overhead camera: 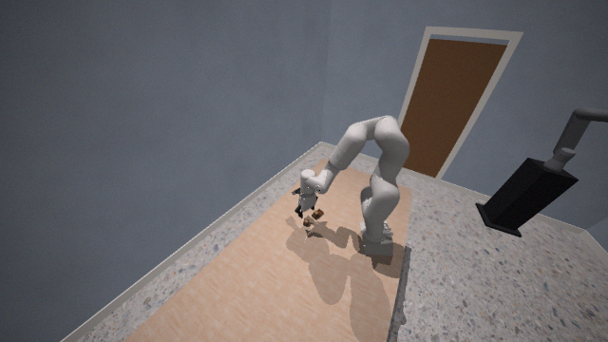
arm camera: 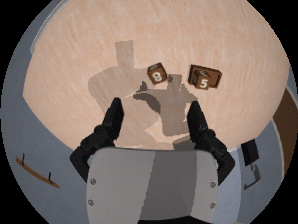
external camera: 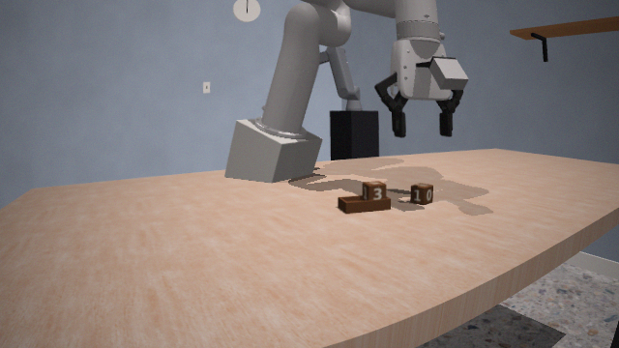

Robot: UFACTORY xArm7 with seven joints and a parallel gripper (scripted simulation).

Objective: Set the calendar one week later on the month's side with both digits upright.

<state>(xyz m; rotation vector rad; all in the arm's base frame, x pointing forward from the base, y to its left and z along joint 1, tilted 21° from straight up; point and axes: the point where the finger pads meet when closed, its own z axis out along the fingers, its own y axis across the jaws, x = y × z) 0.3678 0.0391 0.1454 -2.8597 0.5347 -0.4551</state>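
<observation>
The cube is 11 cm below my hand. Round my hand: brown wooden tray 11 cm below, 10 cm to the right, 4 cm behind.
</observation>
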